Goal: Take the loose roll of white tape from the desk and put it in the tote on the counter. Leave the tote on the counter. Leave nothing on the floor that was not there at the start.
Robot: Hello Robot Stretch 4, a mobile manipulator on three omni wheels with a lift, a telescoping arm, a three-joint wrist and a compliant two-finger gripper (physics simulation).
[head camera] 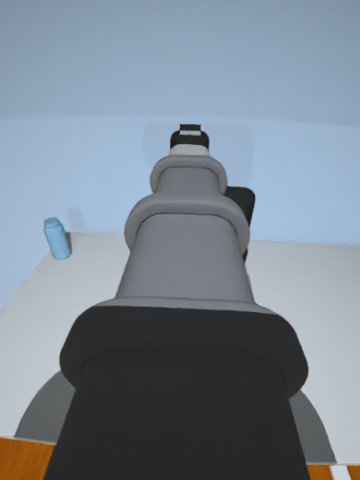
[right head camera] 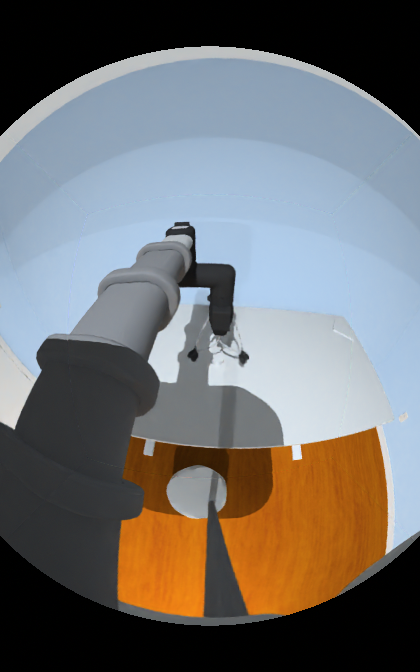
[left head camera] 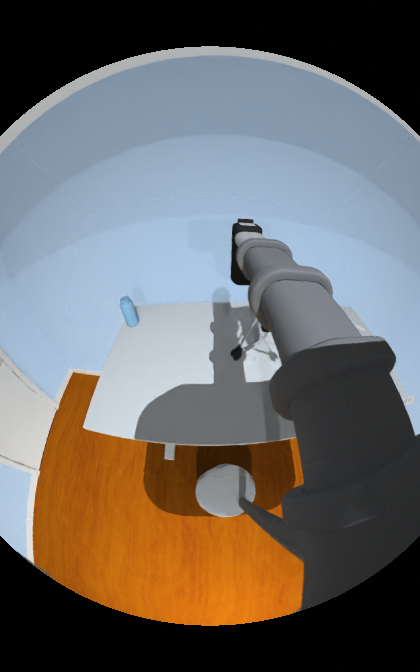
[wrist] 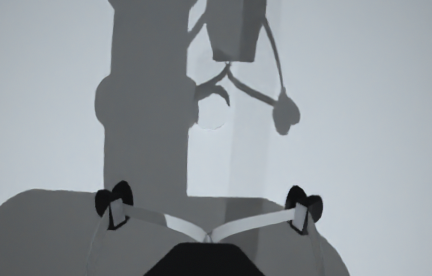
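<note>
The roll of white tape lies on the white desk. In the wrist view it is a pale round shape, hard to make out against the desk, partly under my gripper's shadow. My gripper is open, its fingers wide apart with nothing between them. It points down and hangs above the desk, and the roll shows beyond the fingertips in the wrist view, a little right of the image's left-right middle line at most. My arm hides the gripper in the head view. The tote and the counter do not show.
A light blue bottle stands at the desk's back left corner, near the blue wall. A round grey seat stands before the desk's front edge on the orange wood floor.
</note>
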